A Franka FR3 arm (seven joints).
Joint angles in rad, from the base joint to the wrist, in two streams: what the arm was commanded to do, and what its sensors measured. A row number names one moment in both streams.
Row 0, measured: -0.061 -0.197 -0.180 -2.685 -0.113 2.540 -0.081
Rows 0 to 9, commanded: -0.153 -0.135 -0.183 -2.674 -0.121 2.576 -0.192; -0.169 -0.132 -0.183 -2.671 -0.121 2.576 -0.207; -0.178 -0.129 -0.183 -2.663 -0.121 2.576 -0.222; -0.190 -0.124 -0.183 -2.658 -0.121 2.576 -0.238; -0.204 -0.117 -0.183 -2.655 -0.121 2.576 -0.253; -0.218 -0.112 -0.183 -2.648 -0.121 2.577 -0.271; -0.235 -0.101 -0.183 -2.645 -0.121 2.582 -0.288; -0.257 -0.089 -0.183 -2.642 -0.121 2.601 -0.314; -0.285 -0.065 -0.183 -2.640 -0.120 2.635 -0.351; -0.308 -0.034 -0.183 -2.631 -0.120 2.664 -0.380
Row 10, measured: -0.220 -0.155 -0.182 -2.652 -0.112 2.569 -0.280
